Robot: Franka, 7 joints.
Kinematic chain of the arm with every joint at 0, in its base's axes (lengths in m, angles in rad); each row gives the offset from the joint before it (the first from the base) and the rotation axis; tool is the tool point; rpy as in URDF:
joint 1: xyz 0 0 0.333 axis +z
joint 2: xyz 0 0 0 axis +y
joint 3: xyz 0 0 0.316 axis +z
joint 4: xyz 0.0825 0 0 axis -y
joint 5: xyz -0.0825 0 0.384 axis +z
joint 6: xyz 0 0 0 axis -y
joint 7: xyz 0.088 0 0 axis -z
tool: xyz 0 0 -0.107 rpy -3.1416 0 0
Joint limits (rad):
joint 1: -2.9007..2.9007
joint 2: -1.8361..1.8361
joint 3: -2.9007..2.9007
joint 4: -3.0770..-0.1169
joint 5: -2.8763..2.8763
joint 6: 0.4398..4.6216
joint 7: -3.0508..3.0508
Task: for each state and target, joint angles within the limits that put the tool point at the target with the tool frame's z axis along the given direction. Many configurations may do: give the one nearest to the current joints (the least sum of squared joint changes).
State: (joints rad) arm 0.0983 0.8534 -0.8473 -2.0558 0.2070 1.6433 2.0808
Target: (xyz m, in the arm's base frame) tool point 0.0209 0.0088 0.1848 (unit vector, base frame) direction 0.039 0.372 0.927
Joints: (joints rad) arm -0.0419 1.0440 -0.2108 -2.8724 0.2819 0.8021 2.0808
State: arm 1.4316 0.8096 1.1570 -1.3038 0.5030 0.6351 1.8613
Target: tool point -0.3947 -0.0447 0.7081 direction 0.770 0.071 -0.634
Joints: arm 2.0714 0.8232 1.9774 -1.2914 0.1071 0.4398 1.8613
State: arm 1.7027 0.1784 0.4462 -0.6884 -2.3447 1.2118 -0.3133
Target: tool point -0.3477 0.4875 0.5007 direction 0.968 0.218 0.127
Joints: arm 1.9102 0.4638 0.6560 -1.5774 -1.6535 0.7541 -0.3133
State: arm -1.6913 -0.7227 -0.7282 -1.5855 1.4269 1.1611 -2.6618
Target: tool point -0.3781 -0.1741 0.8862 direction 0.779 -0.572 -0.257
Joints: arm -0.9311 -0.5314 -1.3403 -1.0579 0.9227 1.1081 -2.6618
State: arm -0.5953 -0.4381 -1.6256 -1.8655 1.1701 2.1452 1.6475
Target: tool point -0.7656 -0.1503 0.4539 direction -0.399 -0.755 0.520
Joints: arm -0.5456 -1.1201 -1.8637 -1.2198 1.4842 2.3404 1.6475
